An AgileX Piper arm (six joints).
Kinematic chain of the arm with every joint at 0, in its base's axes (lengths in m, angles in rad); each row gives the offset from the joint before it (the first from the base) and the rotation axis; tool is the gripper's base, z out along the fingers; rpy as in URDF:
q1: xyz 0 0 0.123 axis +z
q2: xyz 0 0 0 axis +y
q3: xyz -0.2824 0 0.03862 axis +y
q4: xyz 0.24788 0 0.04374 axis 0.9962 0 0.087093
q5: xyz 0 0 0 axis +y
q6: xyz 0.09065 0 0.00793 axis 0.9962 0 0.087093
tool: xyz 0 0 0 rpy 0 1.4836 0
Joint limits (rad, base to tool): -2.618..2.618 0..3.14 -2.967..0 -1.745..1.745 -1.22..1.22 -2.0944..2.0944
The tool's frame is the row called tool.
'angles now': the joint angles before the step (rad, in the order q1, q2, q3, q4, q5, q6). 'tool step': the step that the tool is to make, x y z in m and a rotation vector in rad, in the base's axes. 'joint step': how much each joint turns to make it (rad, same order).
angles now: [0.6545 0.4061 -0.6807 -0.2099 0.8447 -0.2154]
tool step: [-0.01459 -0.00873 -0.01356 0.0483 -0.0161 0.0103]
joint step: [0.0000 -0.1036 0.0615 0.0293 0.0001 0.0015]
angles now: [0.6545 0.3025 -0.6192 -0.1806 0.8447 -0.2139]
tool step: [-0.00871 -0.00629 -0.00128 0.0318 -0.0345 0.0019]
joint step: [-0.0001 -0.0586 0.0119 0.0047 0.0000 -0.0001]
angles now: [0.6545 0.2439 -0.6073 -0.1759 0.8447 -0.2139]
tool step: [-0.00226 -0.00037 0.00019 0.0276 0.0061 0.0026]
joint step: [-0.0001 -0.0105 0.0000 0.0162 0.0000 0.0121]
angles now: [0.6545 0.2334 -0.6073 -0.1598 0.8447 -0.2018]
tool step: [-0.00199 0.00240 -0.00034 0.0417 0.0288 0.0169]
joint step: [0.0000 -0.0015 0.0000 0.0462 0.0000 0.0100]
